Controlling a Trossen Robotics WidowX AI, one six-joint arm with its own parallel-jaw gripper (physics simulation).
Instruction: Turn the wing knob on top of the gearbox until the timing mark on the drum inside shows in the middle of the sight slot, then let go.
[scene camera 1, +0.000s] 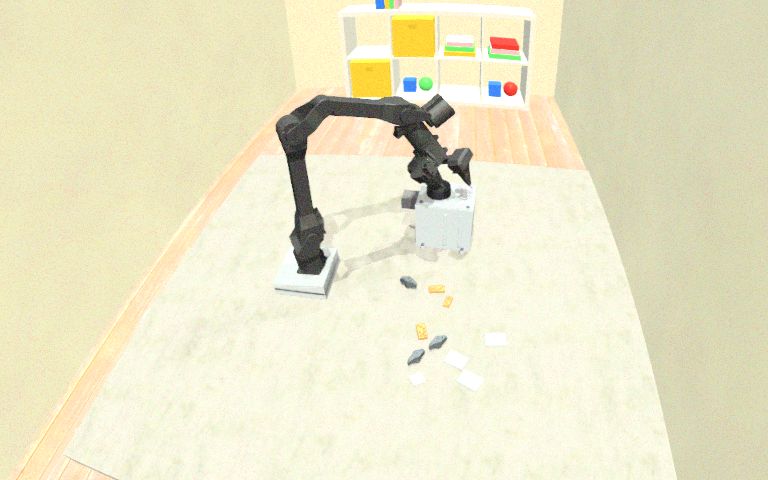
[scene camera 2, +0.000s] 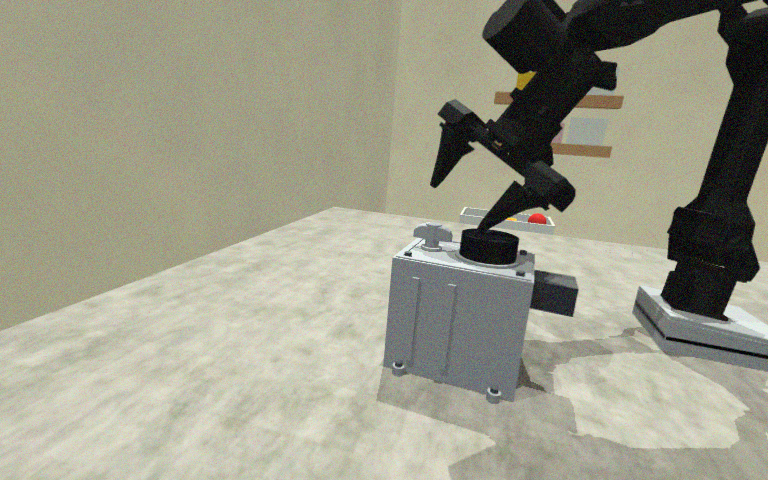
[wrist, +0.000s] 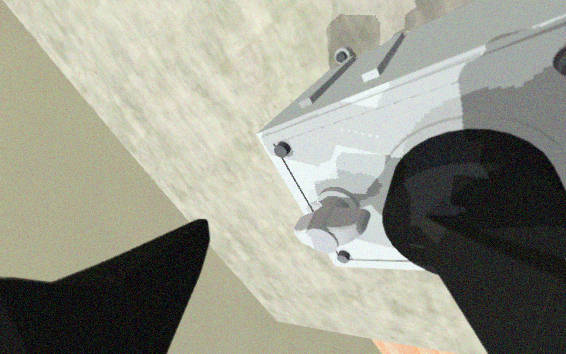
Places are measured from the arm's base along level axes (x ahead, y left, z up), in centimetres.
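Pixels of known places: gripper, between the fingertips: (scene camera 1: 456, 185) (scene camera 2: 454, 207) (wrist: 314, 228); arm's base, origin of its link: (scene camera 1: 311, 265) (scene camera 2: 691, 307).
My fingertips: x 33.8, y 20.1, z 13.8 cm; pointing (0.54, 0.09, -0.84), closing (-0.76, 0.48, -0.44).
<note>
For each thing: its top centre in the pictures, then the offset to it from my fingertips. "spot": a spot on its surface instead. Level surfaces: height alone.
- gearbox, centre of its top: (wrist: 468, 245) (scene camera 2: 491, 229) (scene camera 1: 438, 183) dy +2.7, dx -4.9, dz -1.5 cm
- wide black round cap, a spot on its surface: (wrist: 470, 150) (scene camera 1: 434, 194) spot: dy -0.4, dx -5.7, dz -3.0 cm
- dark block, a spot on its surface: (scene camera 2: 555, 294) spot: dy +5.1, dx -12.5, dz -7.1 cm
- same pale mat, height of its surface: dz -18.6 cm
The gearbox (scene camera 1: 444, 226) (scene camera 2: 453, 328) (wrist: 320, 150) is a pale grey box standing upright. Its small grey wing knob (scene camera 1: 463, 193) (scene camera 2: 432, 233) (wrist: 345, 217) sits on top, near one corner. A wide black round cap (scene camera 1: 438, 190) (scene camera 2: 489, 249) (wrist: 470, 150) stands beside the knob. My gripper (scene camera 1: 453, 182) (scene camera 2: 457, 207) (wrist: 314, 228) is wide open and tilted, above the box top. One fingertip is at the black cap's top, and contact is unclear; the other hangs in the air past the knob's far side. The sight slot, drum and timing mark cannot be made out.
A dark block (scene camera 1: 409, 199) (scene camera 2: 555, 294) juts from the gearbox's side. The arm's base (scene camera 1: 303, 283) (scene camera 2: 702, 339) stands on the same pale mat (scene camera 1: 254, 384). Grey stones (scene camera 1: 437, 341), orange pieces (scene camera 1: 421, 331) and white sheets (scene camera 1: 470, 380) lie there. A shelf unit (scene camera 1: 441, 8) stands behind.
</note>
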